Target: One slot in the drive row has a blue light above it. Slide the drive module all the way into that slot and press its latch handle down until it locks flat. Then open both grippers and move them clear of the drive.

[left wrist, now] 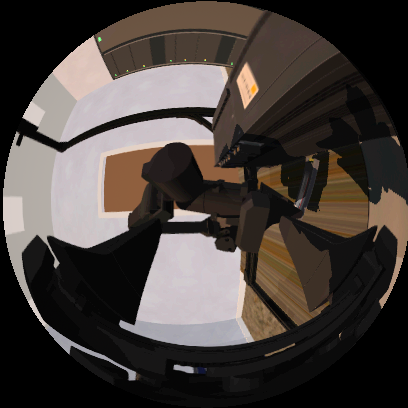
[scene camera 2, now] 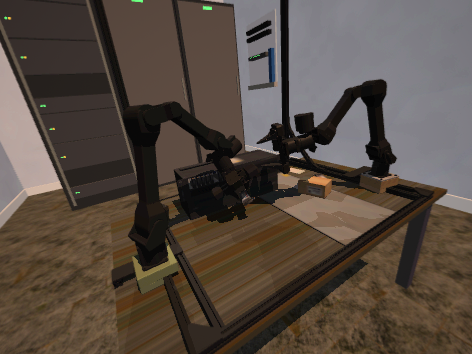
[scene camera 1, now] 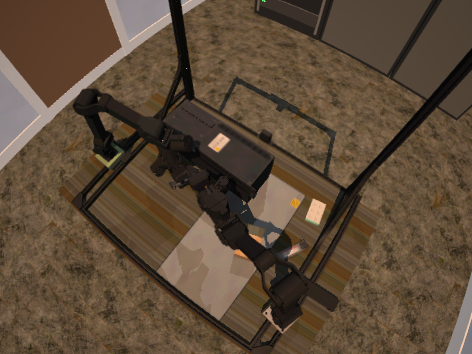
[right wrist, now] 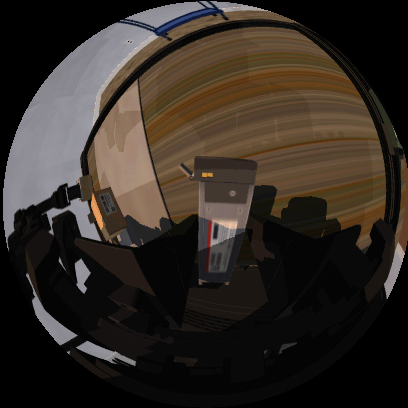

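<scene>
The dark drive chassis stands at the table's back; its drive row shows in scene camera 2. The blue light does not show. The drive module, grey with a red-striped label, is outside the chassis, above the table in front of it. Its latch handle sticks out at an angle. My right gripper is shut on the module; dark fingers hide part of its sides. My left gripper is open and empty, beside the chassis and close to the right arm.
An orange-brown box stands near the grey mat. A white card and a silvery item lie right of the mat in scene camera 1. Black rails and posts frame the table.
</scene>
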